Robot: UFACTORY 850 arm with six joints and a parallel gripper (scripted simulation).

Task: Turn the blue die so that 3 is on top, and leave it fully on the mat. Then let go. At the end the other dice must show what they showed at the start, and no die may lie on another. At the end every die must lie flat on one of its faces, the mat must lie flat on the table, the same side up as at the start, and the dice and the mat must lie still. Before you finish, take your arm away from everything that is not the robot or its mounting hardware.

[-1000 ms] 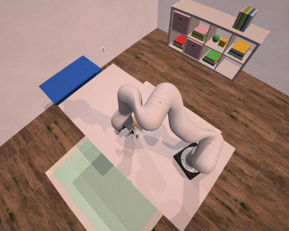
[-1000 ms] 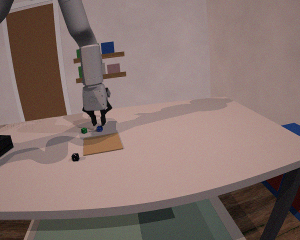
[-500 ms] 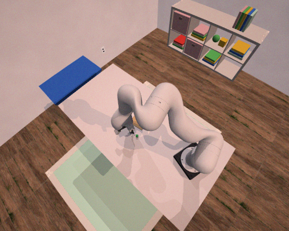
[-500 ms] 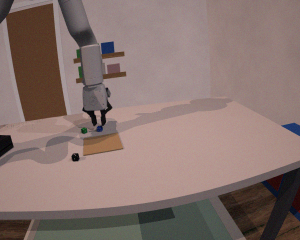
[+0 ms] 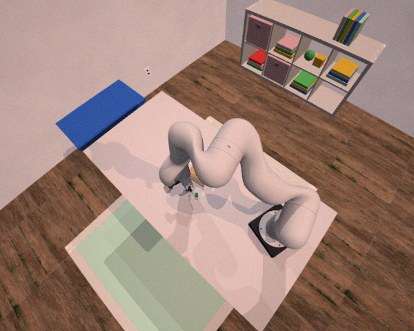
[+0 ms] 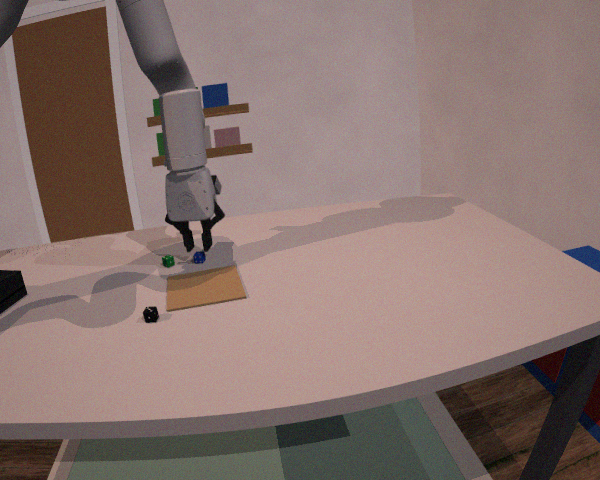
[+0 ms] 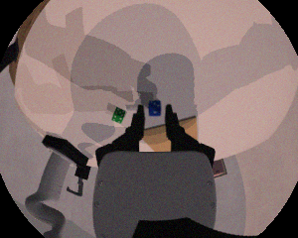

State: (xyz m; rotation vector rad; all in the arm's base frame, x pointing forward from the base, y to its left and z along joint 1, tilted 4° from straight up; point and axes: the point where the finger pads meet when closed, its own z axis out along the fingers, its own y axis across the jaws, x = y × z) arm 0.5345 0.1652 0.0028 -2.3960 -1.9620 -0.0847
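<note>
The blue die lies 1 cm to the right of my hand and 4 cm below it. From my hand the other things lie so: tan mat (2 cm ahead, 13 cm to the right, 4 cm below); then green die (7 cm behind, 1 cm to the right, 4 cm below); then black die (6 cm behind, 24 cm to the right, 4 cm below).
</note>
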